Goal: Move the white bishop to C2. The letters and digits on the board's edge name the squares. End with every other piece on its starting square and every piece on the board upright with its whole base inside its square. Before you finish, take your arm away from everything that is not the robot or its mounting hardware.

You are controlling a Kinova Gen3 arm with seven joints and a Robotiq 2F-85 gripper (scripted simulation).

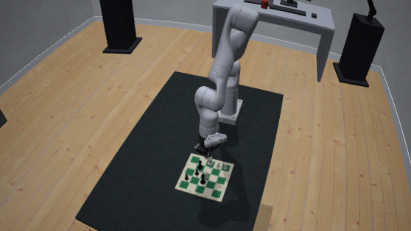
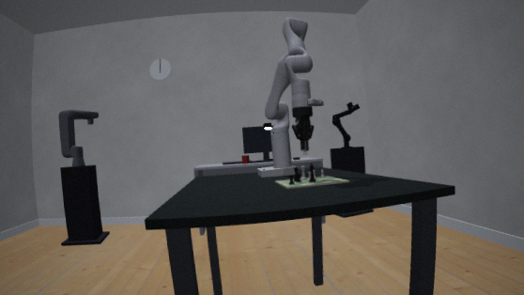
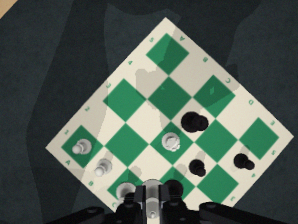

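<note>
Right now the green-and-cream chessboard is 40 mm ahead of my hand and 130 mm below it. The rest, counted from my hand: black chess piece 70 mm ahead, 10 mm to the right, 100 mm below.
</note>
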